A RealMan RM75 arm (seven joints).
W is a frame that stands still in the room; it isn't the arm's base.
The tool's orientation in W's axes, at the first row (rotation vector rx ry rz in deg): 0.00 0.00 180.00
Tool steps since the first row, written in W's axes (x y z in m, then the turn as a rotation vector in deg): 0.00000 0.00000 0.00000 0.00 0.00 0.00; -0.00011 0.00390 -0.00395 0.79 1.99 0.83; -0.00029 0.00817 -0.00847 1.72 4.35 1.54; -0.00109 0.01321 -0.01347 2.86 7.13 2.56; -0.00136 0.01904 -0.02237 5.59 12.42 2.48
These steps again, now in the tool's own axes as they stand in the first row. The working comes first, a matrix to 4 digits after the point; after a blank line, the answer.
The tool's axes in the first row as the columns of a matrix, in W's axes (used below as rounded here):
-1.0000 0.0000 0.0000
0.0000 -1.0000 0.0000
0.0000 0.0000 1.0000

0.00000 0.00000 0.00000 0.00 0.00 0.00; 0.00011 -0.00390 -0.00395 -0.79 -1.99 0.83; 0.00029 -0.00817 -0.00847 -1.72 -4.35 1.54; 0.00109 -0.01321 -0.01347 -2.86 -7.13 2.56; 0.00136 -0.01904 -0.02237 -5.59 -12.42 2.48
